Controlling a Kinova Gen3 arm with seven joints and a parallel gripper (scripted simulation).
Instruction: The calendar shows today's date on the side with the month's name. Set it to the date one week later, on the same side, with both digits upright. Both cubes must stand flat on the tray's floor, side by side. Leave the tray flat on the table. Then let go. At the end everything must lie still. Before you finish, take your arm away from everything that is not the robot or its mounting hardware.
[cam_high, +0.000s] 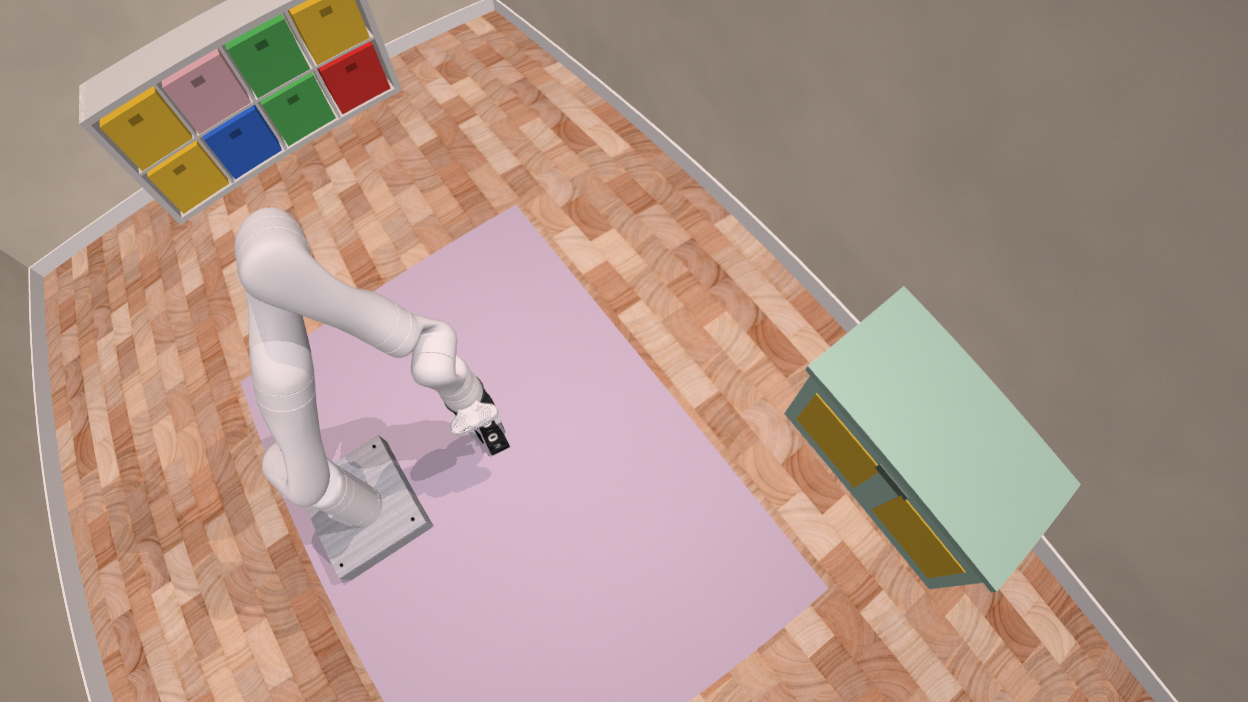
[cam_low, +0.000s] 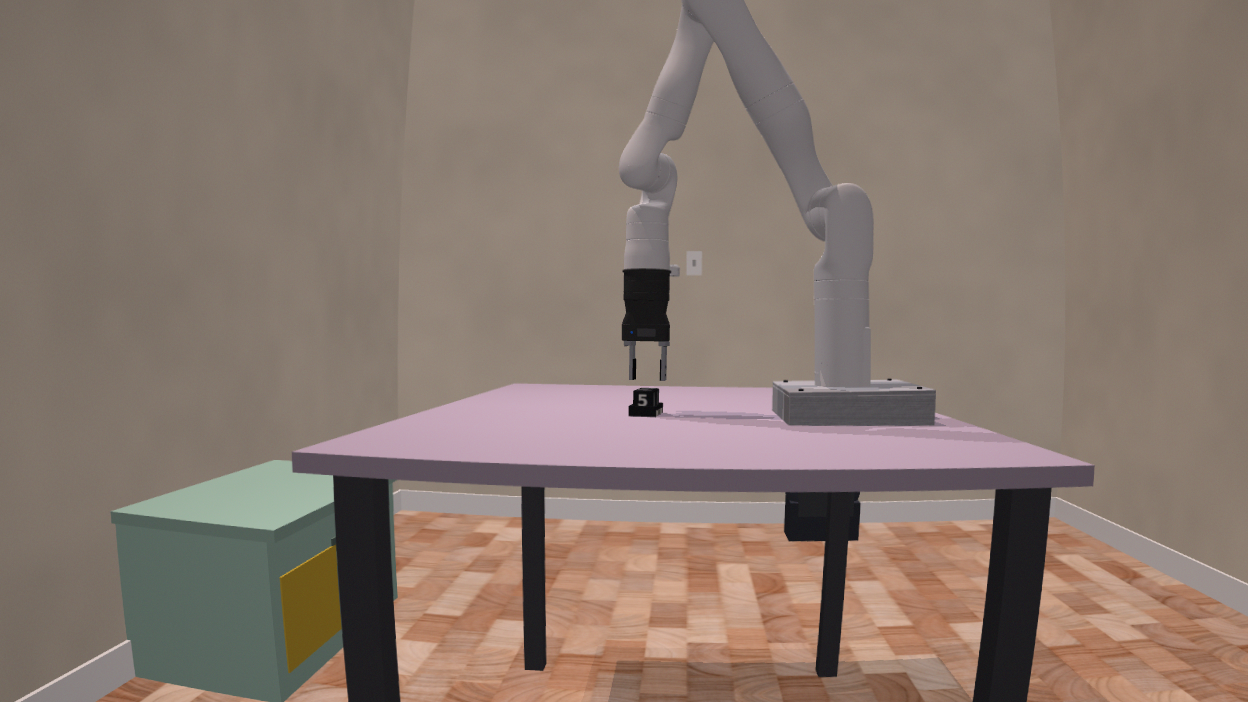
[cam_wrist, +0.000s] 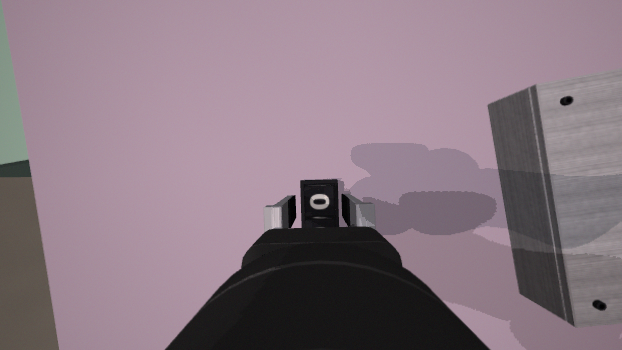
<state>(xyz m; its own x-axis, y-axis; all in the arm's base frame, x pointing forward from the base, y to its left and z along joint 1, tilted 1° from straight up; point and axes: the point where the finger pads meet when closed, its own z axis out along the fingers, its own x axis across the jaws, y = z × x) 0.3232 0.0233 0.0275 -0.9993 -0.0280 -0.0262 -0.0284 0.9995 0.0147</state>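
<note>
Right now the cube is 5 cm below my hand. The rest, counted from my hand: black calendar tray: 6 cm below, 2 cm to the left.
</note>
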